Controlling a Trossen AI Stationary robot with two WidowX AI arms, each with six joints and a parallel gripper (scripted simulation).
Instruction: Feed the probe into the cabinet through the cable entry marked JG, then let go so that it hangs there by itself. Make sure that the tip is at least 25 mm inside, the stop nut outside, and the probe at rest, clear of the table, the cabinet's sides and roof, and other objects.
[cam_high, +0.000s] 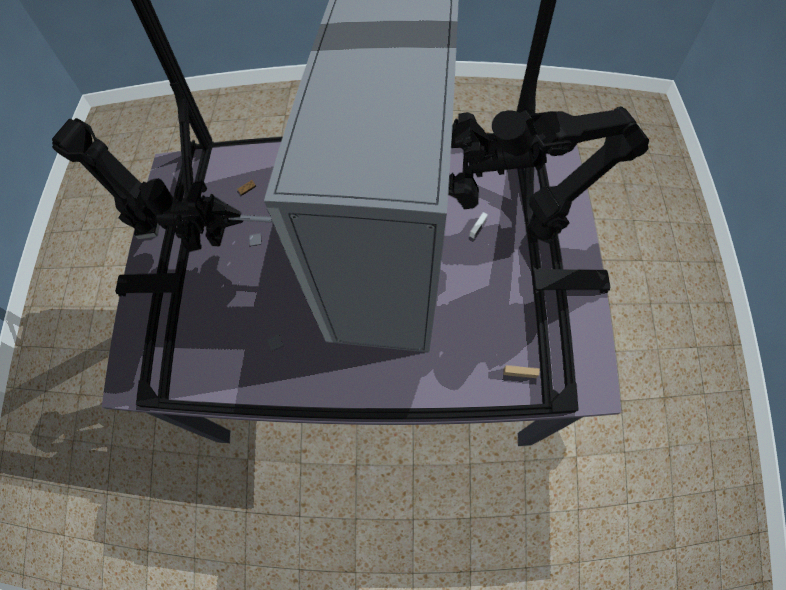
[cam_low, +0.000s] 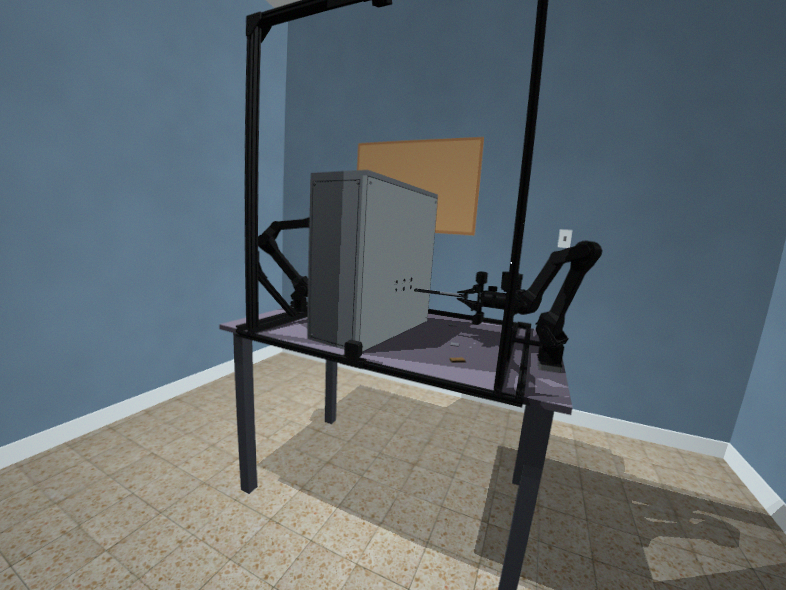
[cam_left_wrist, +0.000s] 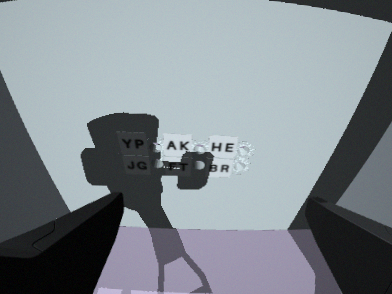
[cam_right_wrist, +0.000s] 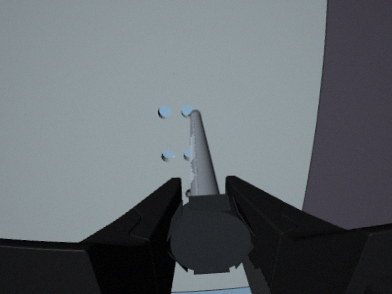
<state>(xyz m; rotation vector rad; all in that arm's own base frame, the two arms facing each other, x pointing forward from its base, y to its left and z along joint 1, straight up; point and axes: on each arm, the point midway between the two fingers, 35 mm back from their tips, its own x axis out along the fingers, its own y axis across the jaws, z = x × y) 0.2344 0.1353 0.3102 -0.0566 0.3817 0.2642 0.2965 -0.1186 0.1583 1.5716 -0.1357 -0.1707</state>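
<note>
Now: right hand 24 cm to the right of the JG mark and 5 cm short of it. From my right hand the other things lie so: wooden block: 64 cm to the left, 27 cm ahead, 16 cm below; then probe: 10 cm to the left, 1 cm ahead; then white block: 55 cm to the left, 17 cm below, 8 cm behind.
</note>
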